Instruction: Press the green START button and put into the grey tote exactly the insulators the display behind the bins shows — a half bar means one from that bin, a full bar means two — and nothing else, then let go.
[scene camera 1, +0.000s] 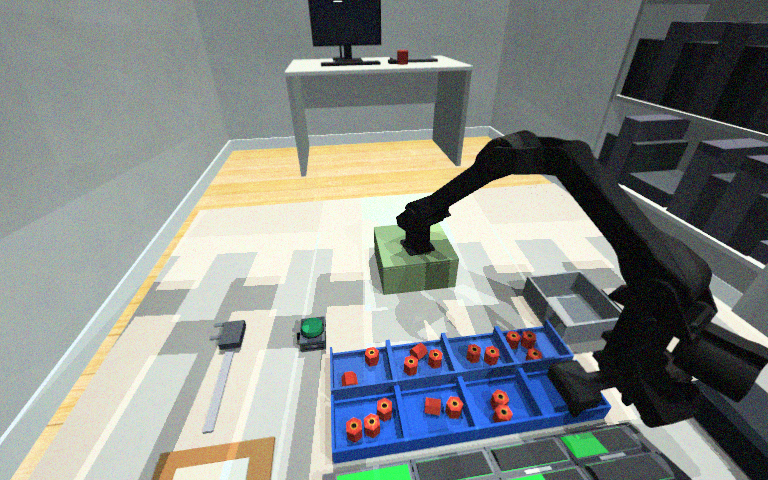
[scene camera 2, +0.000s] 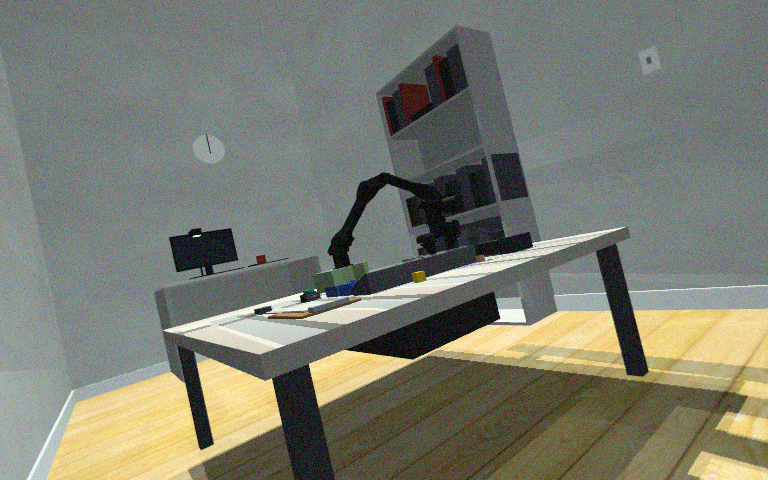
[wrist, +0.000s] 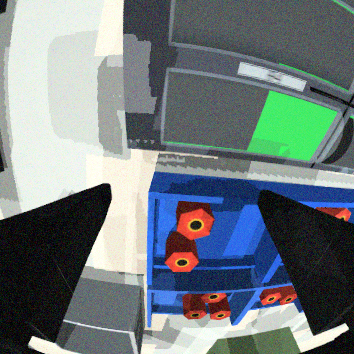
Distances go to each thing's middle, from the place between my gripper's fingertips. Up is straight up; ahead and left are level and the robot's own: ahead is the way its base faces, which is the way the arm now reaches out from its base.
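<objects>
Distances counted from my hand: wooden board (scene camera 1: 260, 451), 20 mm below, 580 mm to the right, 50 mm behind; dark box (scene camera 1: 730, 424), 10 mm below, 190 mm to the left, 130 mm ahead; grey tote (wrist: 98, 309), 10 mm below, 140 mm to the left, 200 mm behind. The display (scene camera 1: 647, 446) is 200 mm to the right of my hand and 30 mm ahead of it.
</objects>
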